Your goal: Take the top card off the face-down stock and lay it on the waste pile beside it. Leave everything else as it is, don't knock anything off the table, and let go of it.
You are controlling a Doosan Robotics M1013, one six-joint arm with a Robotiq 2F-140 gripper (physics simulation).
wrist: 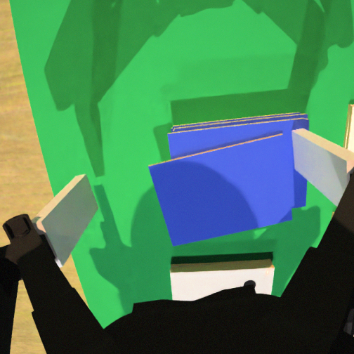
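The face-down stock (192, 143) is a pile of blue-backed cards in the middle of the wrist view. Its top card (215, 195) lies turned askew on it, sticking out to the left and toward the bottom of the view. My gripper (189, 170) is open, with one pale fingertip left of the cards and the other overlapping their right edge in the view. Nothing is between the fingers. A thick white-faced block or pile (210, 282) shows below the stock, partly hidden by the gripper body. I cannot tell whether it is the waste pile.
The cards lie on a green mat (130, 130), crossed by the gripper's shadows. Wooden table top (22, 125) shows along the left. A pale object with a tan edge (351, 130) is cut off at the right border, close to the right finger.
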